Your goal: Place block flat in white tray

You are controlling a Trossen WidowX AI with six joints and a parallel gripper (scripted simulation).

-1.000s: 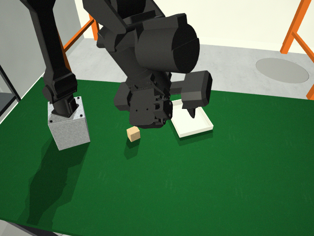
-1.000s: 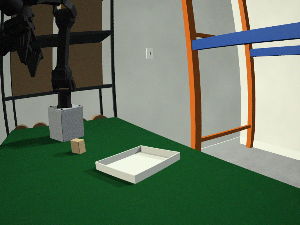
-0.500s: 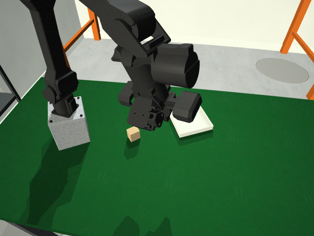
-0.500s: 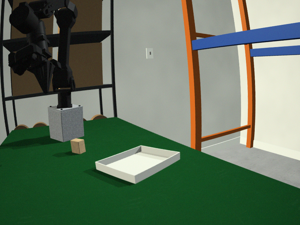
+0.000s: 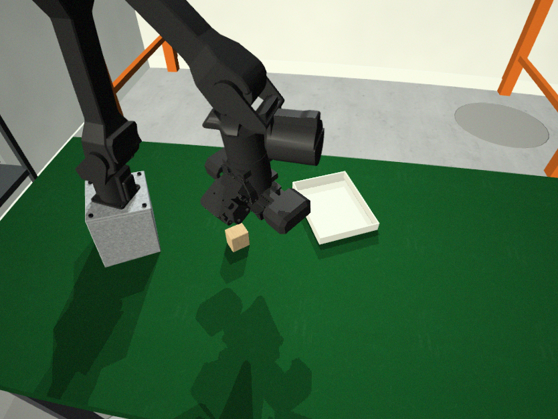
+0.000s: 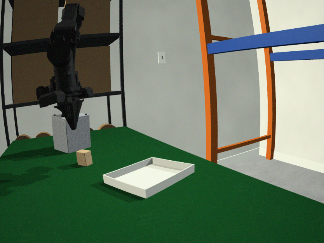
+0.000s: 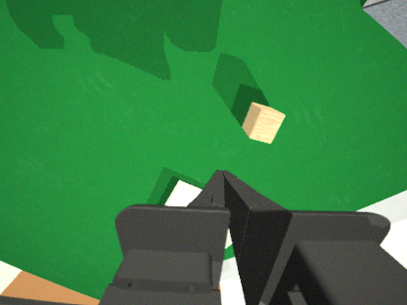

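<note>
Now: hand 60 mm past the wooden block, 20 mm to the right of it and 130 mm above it. Round my hand: white tray 110 mm ahead, 170 mm to the left, 140 mm below.
</note>
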